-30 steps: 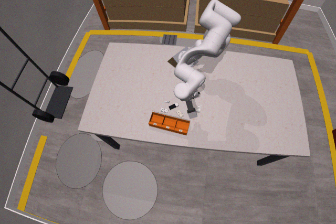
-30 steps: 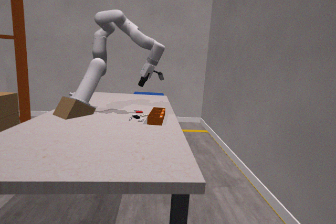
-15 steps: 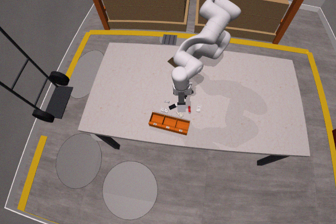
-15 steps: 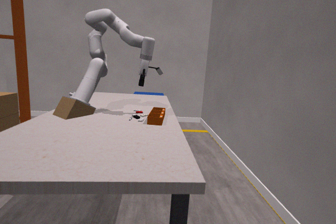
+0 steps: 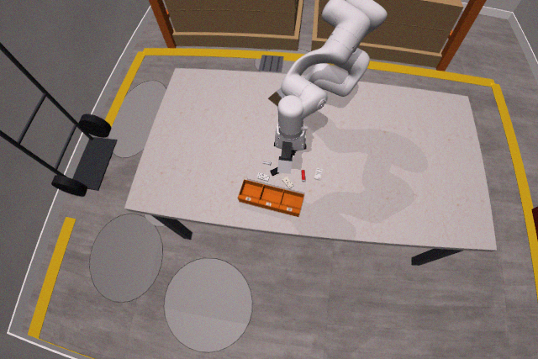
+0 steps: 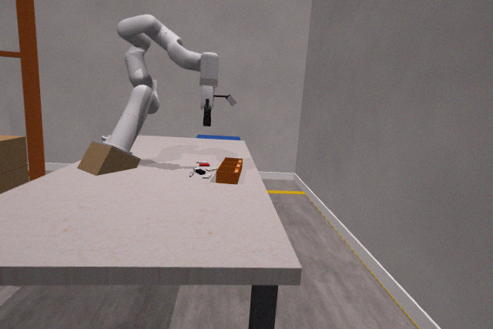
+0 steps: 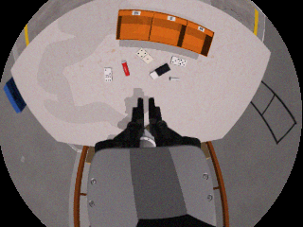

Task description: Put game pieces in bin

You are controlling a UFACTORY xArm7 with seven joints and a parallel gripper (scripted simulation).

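Now: hand 20 cm above the orange bin row, 12 cm short of it and 3 cm to the left of it. Also, from my hand: black piece: 21 cm below, 5 cm to the right, 1 cm behind; then red piece: 21 cm below, 6 cm to the left, 2 cm behind; then grey screw: 21 cm below, 10 cm to the right, 2 cm behind.
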